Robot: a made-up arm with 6 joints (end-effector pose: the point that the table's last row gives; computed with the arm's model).
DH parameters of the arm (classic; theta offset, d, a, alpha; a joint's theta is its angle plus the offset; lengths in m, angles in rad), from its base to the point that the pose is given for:
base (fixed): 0.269 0 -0.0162 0
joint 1: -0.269 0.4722 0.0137 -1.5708
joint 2: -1.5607 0 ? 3.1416
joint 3: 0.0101 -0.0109 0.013 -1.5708
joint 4: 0 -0.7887 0.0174 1.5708
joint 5: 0 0.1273 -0.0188 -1.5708
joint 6: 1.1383 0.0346 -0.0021 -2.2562
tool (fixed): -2.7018 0.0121 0 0
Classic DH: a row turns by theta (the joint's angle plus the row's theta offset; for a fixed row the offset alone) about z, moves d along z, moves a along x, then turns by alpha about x.
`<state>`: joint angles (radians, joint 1 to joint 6).
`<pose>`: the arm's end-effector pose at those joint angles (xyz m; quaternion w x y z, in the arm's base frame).
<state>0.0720 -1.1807 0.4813 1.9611 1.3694 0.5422</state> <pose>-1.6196 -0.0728 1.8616 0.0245 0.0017 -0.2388 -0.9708</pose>
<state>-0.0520 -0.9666 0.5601 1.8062 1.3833 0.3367</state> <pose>-1.3517 0.0922 2.1691 0.0987 -0.1492 -0.2114 -0.9609</pose>
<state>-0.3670 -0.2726 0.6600 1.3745 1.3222 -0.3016</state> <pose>-0.0308 -0.0286 2.6735 0.3376 -0.5742 0.0902 -0.7404</pose>
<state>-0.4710 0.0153 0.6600 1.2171 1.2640 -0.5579</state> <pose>0.5191 -0.3281 2.5786 0.4322 -0.6519 0.2700 -0.5616</pose>
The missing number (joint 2, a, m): 1.5267
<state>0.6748 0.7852 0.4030 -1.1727 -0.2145 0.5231</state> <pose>1.3850 1.0706 1.1581 0.1491 -0.5440 0.6917 0.4510</pose>
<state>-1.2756 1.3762 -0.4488 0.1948 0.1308 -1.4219</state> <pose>0.2772 -1.3294 0.0045 0.1425 0.7230 0.5346 0.4136</pose>
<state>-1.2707 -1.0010 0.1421 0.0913 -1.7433 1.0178</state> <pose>-0.4277 0.9270 2.0382 0.2235 0.0666 -0.9654 0.1166</pose>
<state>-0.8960 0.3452 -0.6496 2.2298 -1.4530 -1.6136</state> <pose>0.7197 -0.7367 1.3022 0.2671 -0.2280 -0.8228 0.4468</pose>
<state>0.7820 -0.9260 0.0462 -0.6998 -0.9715 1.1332</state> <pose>-0.4554 -0.5946 1.9938 0.3968 -0.8750 0.2528 -0.1140</pose>
